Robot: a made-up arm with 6 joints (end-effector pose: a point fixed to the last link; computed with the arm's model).
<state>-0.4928 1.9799 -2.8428 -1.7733 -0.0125 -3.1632</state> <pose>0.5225 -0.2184 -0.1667 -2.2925 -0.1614 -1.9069</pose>
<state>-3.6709 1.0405 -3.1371 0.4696 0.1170 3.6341</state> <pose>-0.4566 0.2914 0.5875 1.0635 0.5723 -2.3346</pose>
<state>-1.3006 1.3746 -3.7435 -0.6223 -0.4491 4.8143</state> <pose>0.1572 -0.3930 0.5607 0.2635 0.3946 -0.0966</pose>
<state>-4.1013 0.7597 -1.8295 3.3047 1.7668 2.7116</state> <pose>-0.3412 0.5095 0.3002 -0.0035 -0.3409 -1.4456</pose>
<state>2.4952 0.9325 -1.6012 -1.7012 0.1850 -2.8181</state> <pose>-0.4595 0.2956 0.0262 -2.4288 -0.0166 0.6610</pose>
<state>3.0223 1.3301 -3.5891 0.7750 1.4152 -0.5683</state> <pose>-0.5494 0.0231 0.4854 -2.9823 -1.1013 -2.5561</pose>
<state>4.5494 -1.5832 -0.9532 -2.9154 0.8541 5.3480</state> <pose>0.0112 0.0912 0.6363 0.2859 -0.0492 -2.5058</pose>
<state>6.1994 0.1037 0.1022 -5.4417 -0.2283 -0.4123</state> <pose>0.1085 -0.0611 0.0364 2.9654 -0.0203 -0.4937</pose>
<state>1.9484 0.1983 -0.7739 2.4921 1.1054 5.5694</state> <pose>-0.1730 0.3739 0.1440 -1.5582 0.5215 0.9549</pose>
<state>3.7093 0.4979 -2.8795 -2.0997 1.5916 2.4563</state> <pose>-0.3290 -0.1370 0.7523 -1.2253 0.1914 0.2214</pose>
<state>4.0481 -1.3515 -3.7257 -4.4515 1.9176 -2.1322</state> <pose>0.3991 0.3772 0.0760 -1.6965 0.5726 -2.7219</pose>
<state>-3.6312 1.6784 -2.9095 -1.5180 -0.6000 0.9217</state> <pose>-0.5835 0.2148 0.0725 2.1392 -1.0943 -1.9556</pose>
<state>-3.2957 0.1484 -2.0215 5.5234 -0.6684 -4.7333</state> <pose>-0.3877 -0.0001 0.6762 -0.4799 -0.7273 1.1164</pose>
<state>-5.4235 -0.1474 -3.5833 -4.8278 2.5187 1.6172</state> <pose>-0.2054 -0.1083 0.6742 -2.4194 -0.5544 0.6794</pose>
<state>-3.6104 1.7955 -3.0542 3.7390 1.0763 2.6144</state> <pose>-0.5855 0.3189 0.0609 -0.2485 -0.9713 -0.8034</pose>
